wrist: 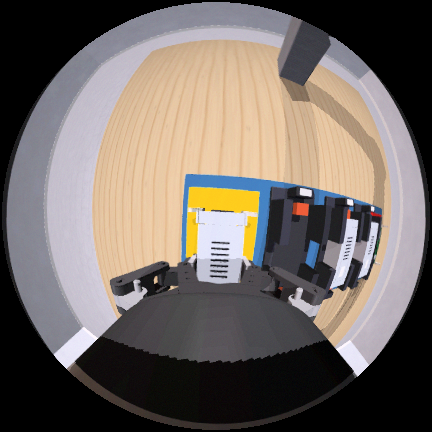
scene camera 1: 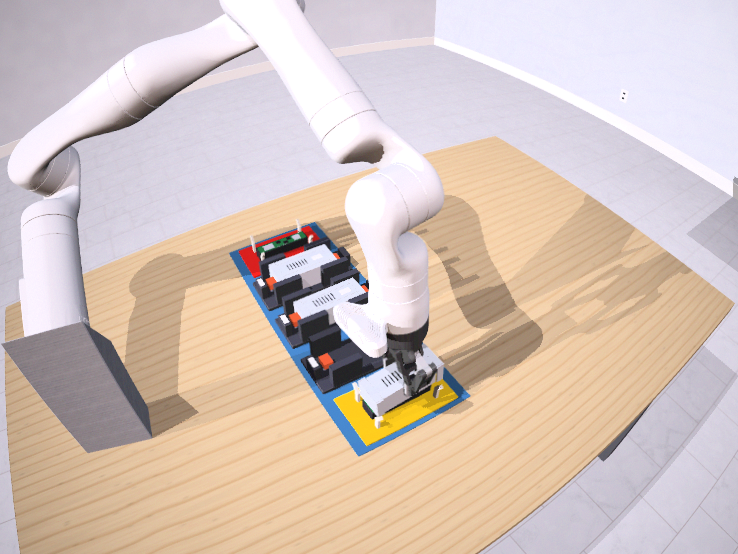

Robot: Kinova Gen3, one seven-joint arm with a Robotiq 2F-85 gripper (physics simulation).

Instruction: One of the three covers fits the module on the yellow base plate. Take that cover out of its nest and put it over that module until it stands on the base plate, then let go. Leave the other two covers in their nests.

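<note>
My gripper [scene camera 1: 418, 381] [wrist: 218, 262] is shut on a light grey cover with a row of dark slots [scene camera 1: 376, 388] [wrist: 220, 227]. The cover is over the module [scene camera 1: 368, 409] on the yellow base plate [scene camera 1: 359, 422] [wrist: 225, 197]. A strip of the module's green and black side shows below the cover's lower edge in the scene view, so the cover's rim looks a little above the plate. The cover looks about level. Its far underside is hidden. The other two covers, the middle one [scene camera 1: 326, 299] [wrist: 347, 252] and the far one [scene camera 1: 302, 264] [wrist: 371, 246], sit in their dark nests.
White posts [scene camera 1: 377, 422] stand around the module. The vacant dark nest [scene camera 1: 346, 364] [wrist: 284, 235], with an orange block, is beside the yellow plate. A red plate [scene camera 1: 246, 261] with a green module [scene camera 1: 282, 243] is at the blue board's far end. The grey pedestal [scene camera 1: 77, 387] [wrist: 304, 52] stands on the table.
</note>
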